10 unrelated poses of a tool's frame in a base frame.
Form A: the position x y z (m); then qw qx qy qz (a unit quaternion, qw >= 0).
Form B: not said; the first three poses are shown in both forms.
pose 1, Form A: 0.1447 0.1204 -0.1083 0.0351 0.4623 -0.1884 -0.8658
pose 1, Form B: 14.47 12.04 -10.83 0.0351 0.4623 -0.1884 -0.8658
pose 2, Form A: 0.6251 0.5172 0.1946 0.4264 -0.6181 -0.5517 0.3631
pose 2, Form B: 62.51 51.72 19.46 0.4264 -0.6181 -0.5517 0.3631
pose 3, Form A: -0.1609 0.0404 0.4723 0.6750 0.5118 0.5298 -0.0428
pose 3, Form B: -16.09 4.04 47.23 0.6750 0.5118 0.5298 -0.0428
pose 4, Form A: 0.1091 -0.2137 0.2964 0.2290 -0.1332 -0.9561 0.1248
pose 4, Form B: 10.91 -21.37 29.64 0.2290 -0.1332 -0.9561 0.1248
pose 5, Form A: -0.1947 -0.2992 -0.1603 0.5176 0.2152 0.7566 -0.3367
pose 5, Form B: -19.47 -29.92 -16.03 0.5176 0.2152 0.7566 -0.3367
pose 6, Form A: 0.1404 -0.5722 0.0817 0.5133 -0.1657 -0.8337 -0.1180
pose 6, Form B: 14.04 -57.22 8.17 0.5133 -0.1657 -0.8337 -0.1180
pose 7, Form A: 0.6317 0.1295 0.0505 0.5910 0.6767 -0.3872 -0.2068
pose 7, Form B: 63.17 12.95 5.05 0.5910 0.6767 -0.3872 -0.2068
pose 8, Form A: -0.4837 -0.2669 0.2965 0.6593 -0.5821 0.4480 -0.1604
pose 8, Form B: -48.37 -26.69 29.65 0.6593 -0.5821 0.4480 -0.1604
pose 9, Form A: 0.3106 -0.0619 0.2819 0.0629 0.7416 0.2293 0.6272
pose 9, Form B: 31.06 -6.19 28.19 0.0629 0.7416 0.2293 0.6272
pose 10, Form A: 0.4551 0.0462 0.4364 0.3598 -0.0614 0.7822 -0.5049
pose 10, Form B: 45.51 4.62 43.64 0.3598 -0.0614 0.7822 -0.5049
